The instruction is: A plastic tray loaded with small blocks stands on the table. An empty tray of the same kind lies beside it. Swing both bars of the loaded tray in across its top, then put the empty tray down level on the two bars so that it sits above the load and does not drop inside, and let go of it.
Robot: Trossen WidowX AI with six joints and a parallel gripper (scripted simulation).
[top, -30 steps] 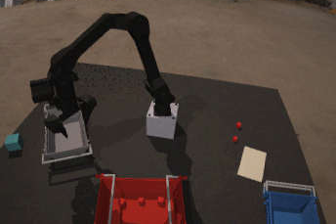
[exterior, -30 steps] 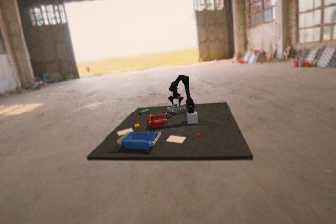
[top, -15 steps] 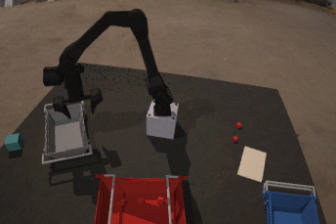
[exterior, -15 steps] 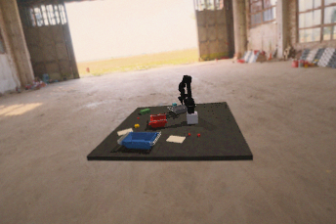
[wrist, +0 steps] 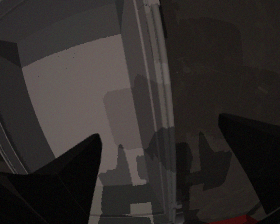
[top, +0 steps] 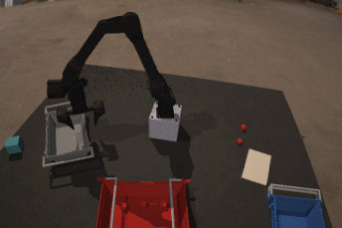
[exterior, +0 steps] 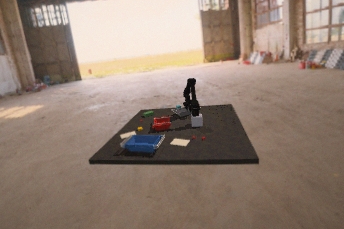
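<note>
My gripper tip is 70 mm to the left of the grey tray and 30 mm short of it. Also, from my gripper tip: yellow object: 570 mm ahead, 270 mm to the left, 40 mm below; then green block: 520 mm ahead, 180 mm to the right, 30 mm below; then teal cube: 300 mm to the right, 110 mm ahead, 20 mm below.
</note>
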